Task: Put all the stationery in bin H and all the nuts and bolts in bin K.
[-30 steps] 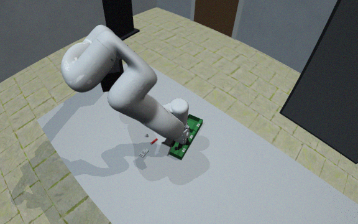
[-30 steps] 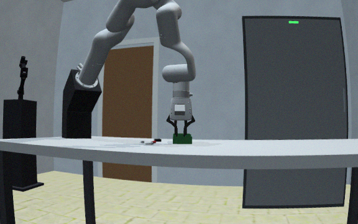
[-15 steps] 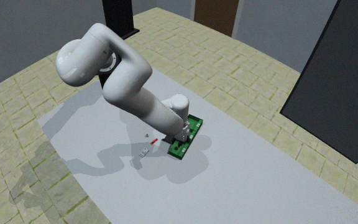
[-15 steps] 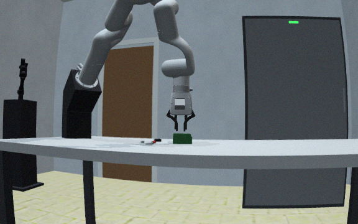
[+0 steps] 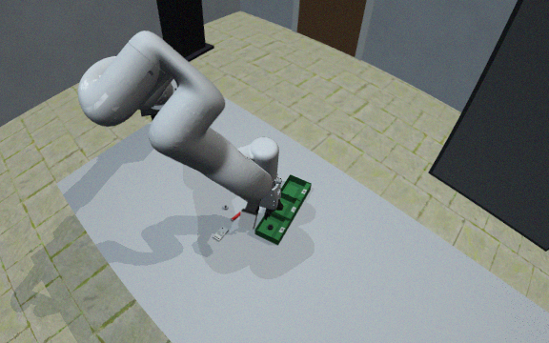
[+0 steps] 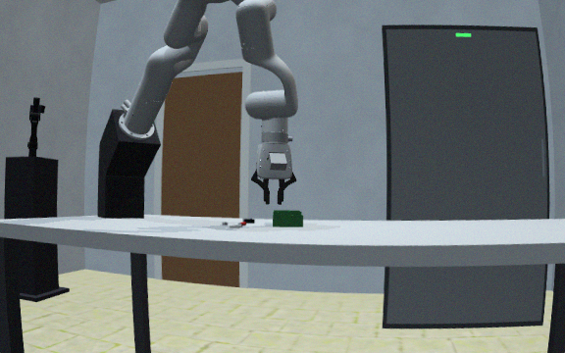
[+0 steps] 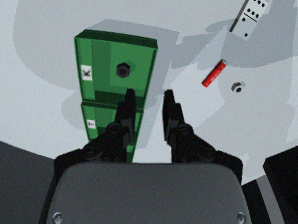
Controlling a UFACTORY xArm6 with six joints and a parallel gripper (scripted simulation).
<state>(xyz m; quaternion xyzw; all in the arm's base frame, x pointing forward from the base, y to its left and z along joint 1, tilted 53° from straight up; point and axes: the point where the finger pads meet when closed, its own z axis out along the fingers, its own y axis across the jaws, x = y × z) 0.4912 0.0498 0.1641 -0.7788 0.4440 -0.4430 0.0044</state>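
Now: hand 8 cm past the red stick, 8 cm above it and 3 cm to the left of it. From my hand the other things lie so: black nut: 7 cm below, 3 cm ahead; green three-compartment bin: 9 cm to the left, 6 cm below, 3 cm ahead; white domino: 11 cm to the right, 8 cm below, 8 cm behind.
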